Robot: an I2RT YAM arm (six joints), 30 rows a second.
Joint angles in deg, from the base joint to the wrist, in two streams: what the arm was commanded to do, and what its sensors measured. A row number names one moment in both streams.
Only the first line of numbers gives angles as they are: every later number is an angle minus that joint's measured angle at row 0.
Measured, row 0:
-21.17 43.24 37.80 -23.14 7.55 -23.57
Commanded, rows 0 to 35:
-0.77 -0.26 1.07 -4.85 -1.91 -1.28
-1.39 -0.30 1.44 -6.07 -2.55 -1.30
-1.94 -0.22 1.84 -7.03 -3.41 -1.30
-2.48 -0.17 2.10 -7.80 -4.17 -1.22
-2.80 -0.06 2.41 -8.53 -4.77 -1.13
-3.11 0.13 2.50 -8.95 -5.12 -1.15
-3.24 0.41 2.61 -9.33 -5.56 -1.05
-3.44 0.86 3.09 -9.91 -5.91 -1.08
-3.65 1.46 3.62 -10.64 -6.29 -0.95
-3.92 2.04 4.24 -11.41 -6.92 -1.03
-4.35 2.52 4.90 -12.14 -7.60 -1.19
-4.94 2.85 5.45 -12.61 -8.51 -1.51
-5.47 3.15 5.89 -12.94 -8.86 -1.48
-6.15 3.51 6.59 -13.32 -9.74 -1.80
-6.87 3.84 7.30 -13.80 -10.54 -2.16
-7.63 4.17 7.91 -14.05 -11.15 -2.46
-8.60 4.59 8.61 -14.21 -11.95 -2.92
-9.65 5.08 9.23 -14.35 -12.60 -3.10
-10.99 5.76 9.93 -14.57 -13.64 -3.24
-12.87 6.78 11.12 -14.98 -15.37 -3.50
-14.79 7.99 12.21 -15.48 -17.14 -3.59
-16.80 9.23 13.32 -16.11 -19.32 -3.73
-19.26 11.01 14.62 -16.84 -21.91 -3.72
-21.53 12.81 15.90 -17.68 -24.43 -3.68
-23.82 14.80 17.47 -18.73 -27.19 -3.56
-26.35 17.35 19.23 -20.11 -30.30 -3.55
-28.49 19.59 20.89 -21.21 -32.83 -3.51
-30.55 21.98 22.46 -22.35 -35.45 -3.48
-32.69 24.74 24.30 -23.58 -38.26 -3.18
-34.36 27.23 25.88 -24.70 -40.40 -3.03
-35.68 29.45 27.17 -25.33 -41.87 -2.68
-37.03 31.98 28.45 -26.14 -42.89 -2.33
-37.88 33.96 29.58 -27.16 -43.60 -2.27
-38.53 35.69 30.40 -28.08 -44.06 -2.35
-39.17 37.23 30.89 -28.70 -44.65 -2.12
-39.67 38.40 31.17 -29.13 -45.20 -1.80
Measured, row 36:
-38.58 35.91 29.92 -24.37 -39.47 -2.54
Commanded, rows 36 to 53:
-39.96 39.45 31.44 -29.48 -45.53 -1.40
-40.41 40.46 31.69 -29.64 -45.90 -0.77
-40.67 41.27 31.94 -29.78 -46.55 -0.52
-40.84 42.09 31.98 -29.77 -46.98 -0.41
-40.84 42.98 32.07 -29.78 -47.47 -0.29
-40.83 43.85 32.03 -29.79 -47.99 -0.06
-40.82 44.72 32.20 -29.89 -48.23 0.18
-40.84 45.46 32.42 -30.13 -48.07 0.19
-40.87 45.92 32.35 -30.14 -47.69 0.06
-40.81 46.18 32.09 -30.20 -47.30 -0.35
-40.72 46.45 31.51 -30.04 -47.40 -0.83
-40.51 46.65 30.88 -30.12 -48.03 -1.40
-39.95 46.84 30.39 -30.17 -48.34 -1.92
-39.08 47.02 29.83 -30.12 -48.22 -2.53
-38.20 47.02 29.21 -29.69 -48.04 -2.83
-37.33 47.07 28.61 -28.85 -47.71 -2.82
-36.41 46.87 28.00 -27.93 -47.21 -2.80
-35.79 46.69 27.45 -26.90 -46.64 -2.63
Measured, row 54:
-36.98 46.95 28.55 -28.63 -46.55 -1.77
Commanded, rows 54 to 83:
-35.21 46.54 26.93 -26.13 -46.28 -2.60
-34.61 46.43 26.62 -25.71 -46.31 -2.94
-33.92 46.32 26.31 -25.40 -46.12 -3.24
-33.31 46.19 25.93 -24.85 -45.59 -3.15
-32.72 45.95 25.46 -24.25 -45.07 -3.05
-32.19 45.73 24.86 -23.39 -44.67 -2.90
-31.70 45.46 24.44 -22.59 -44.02 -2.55
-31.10 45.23 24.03 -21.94 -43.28 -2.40
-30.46 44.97 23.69 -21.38 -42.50 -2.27
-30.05 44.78 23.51 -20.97 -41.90 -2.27
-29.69 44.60 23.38 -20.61 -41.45 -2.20
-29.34 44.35 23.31 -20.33 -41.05 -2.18
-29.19 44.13 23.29 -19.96 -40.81 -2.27
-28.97 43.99 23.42 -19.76 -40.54 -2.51
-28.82 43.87 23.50 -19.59 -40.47 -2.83
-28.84 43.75 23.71 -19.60 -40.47 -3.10
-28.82 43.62 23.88 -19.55 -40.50 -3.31
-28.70 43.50 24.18 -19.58 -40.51 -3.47
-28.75 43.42 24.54 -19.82 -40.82 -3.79
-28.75 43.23 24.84 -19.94 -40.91 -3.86
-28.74 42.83 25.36 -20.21 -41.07 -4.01
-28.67 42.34 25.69 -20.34 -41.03 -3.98
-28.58 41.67 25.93 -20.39 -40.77 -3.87
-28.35 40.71 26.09 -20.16 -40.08 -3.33
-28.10 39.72 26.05 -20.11 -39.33 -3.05
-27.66 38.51 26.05 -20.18 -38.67 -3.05
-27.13 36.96 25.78 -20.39 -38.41 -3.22
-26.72 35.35 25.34 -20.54 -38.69 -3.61
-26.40 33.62 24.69 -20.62 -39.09 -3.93
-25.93 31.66 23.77 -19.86 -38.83 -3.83
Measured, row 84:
-26.62 34.73 24.90 -20.52 -39.12 -2.36
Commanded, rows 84 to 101:
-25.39 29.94 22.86 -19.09 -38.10 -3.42
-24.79 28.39 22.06 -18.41 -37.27 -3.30
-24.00 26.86 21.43 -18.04 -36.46 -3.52
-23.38 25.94 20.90 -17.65 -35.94 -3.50
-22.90 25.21 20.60 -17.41 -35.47 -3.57
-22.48 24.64 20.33 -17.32 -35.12 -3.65
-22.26 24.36 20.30 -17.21 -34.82 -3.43
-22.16 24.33 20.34 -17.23 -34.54 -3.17
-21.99 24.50 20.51 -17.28 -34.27 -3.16
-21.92 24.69 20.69 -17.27 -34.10 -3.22
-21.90 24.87 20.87 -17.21 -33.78 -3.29
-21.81 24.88 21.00 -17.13 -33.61 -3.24
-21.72 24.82 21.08 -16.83 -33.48 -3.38
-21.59 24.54 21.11 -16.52 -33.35 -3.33
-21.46 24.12 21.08 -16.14 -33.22 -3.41
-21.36 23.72 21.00 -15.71 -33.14 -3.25
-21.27 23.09 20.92 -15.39 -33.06 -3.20
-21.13 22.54 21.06 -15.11 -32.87 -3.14
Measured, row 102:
-21.33 23.68 20.57 -17.79 -33.88 -2.36
